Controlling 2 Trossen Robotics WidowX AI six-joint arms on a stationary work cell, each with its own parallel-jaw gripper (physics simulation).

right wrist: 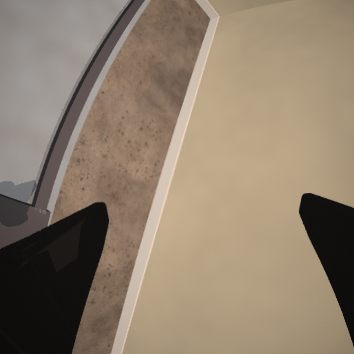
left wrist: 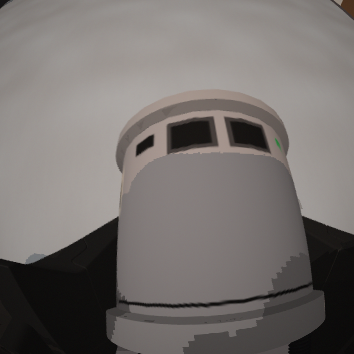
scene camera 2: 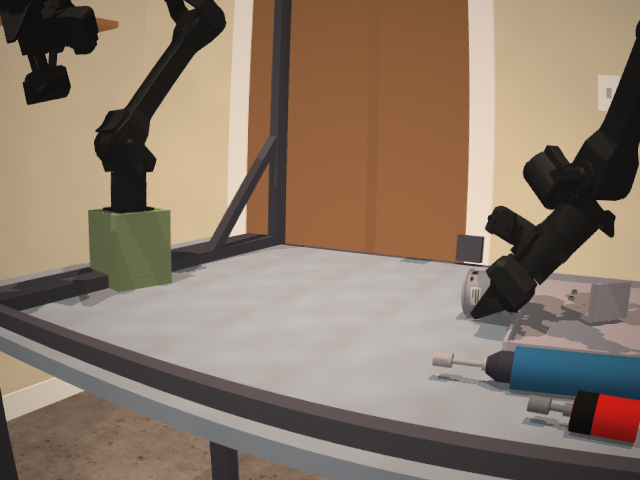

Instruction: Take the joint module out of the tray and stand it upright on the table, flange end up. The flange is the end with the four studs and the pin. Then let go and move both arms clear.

Labels:
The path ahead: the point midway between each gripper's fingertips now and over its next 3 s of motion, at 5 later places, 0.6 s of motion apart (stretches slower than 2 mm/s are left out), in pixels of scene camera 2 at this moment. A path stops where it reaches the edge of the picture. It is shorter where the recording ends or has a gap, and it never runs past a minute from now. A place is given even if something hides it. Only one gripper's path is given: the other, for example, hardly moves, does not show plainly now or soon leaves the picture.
My left gripper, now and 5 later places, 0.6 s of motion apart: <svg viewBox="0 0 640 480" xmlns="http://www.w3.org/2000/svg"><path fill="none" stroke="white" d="M478 310L485 240L486 229L486 230L487 231L488 233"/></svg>

